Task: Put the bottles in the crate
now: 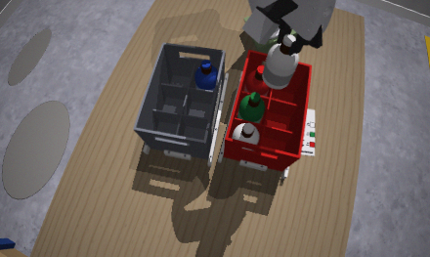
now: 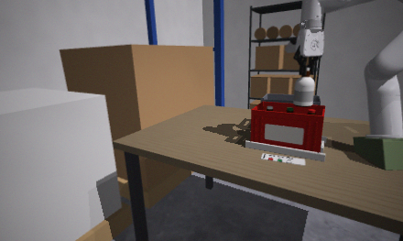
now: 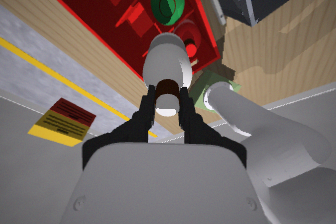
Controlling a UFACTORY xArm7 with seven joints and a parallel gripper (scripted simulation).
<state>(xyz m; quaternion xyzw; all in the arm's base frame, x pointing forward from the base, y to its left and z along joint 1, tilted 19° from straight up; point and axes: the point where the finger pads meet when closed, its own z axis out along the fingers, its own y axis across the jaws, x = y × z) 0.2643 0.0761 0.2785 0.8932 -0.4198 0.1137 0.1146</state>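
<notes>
Right now the red-label bottle is 250 mm below my hand, 40 mm behind it and 30 mm to the right of it. Also, from my hand: green bottle (250 mm below, 50 mm to the right, 50 mm ahead); then red crate (250 mm below, 60 mm ahead, 10 mm to the right); then blue-label bottle (250 mm below, 190 mm to the right, 50 mm behind).
</notes>
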